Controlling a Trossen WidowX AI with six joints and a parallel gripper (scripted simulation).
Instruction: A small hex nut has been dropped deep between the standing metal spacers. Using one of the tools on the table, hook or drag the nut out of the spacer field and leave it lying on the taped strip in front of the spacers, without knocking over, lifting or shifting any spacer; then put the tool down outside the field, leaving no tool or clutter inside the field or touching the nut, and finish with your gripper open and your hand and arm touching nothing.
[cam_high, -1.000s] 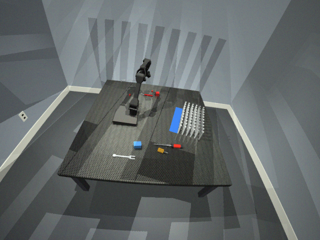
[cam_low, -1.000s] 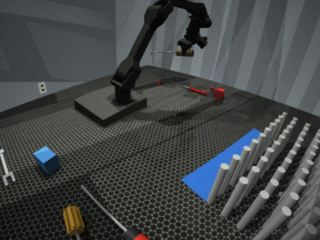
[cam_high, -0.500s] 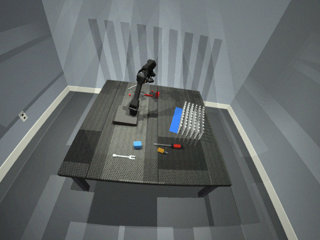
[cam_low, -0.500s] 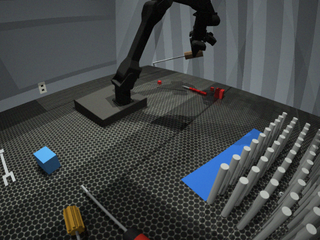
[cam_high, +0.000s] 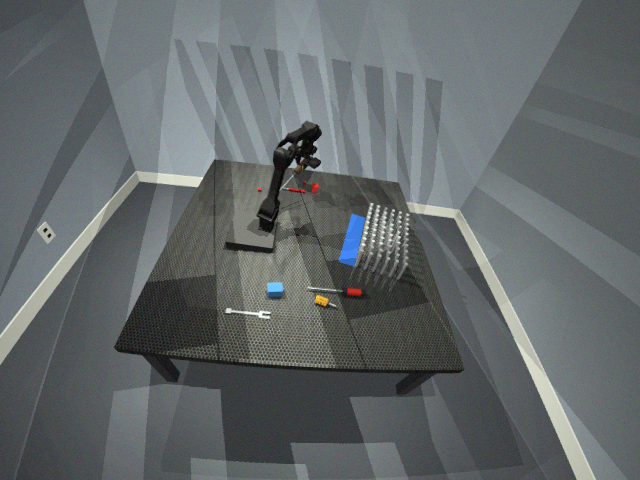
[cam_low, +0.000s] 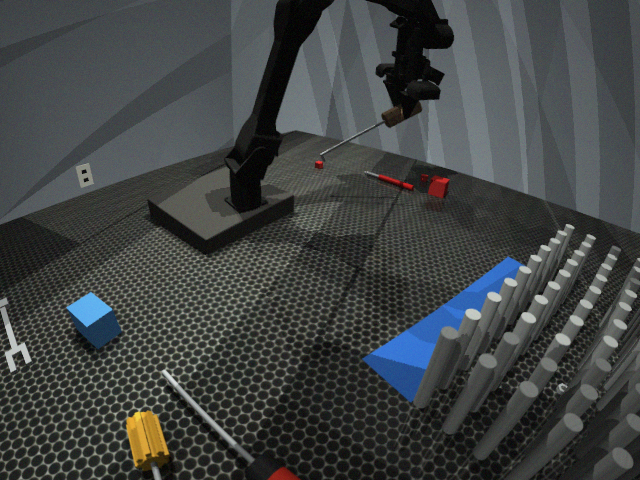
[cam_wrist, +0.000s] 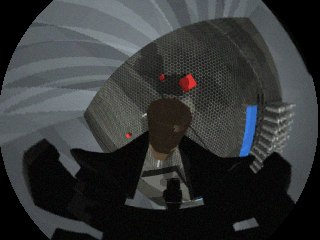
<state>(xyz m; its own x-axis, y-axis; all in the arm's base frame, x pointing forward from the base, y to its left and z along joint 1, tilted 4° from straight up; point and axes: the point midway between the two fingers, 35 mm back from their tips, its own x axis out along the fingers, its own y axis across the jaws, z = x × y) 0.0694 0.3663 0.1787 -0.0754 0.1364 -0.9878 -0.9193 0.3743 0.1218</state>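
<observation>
Right now my gripper tip is 360 mm short of the blue taped strip, 260 mm to the left of it and 190 mm above it. From my gripper tip the other things lie so: red-handled tool (180 mm below, 60 mm behind, 30 mm to the left); hex nut (520 mm ahead, 310 mm to the right, 190 mm below); blue cube (700 mm to the right, 170 mm below, 70 mm ahead).
</observation>
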